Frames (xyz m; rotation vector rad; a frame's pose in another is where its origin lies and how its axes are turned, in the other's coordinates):
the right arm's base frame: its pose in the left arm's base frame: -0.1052 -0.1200 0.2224 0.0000 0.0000 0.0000
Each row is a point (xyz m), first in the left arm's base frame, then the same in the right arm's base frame.
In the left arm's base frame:
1: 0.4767 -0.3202 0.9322
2: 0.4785 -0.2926 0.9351
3: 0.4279 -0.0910 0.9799
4: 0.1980 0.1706 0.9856
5: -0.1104 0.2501 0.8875
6: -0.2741 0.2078 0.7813
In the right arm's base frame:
1: 0.5819 -0.2002 0.7098
2: 0.5837 -0.1726 0.7127
3: 0.5331 0.0290 0.7575
4: 0.3032 0.2906 0.7632
5: -0.0052 0.3701 0.6651
6: -0.1689 0.3278 0.5589

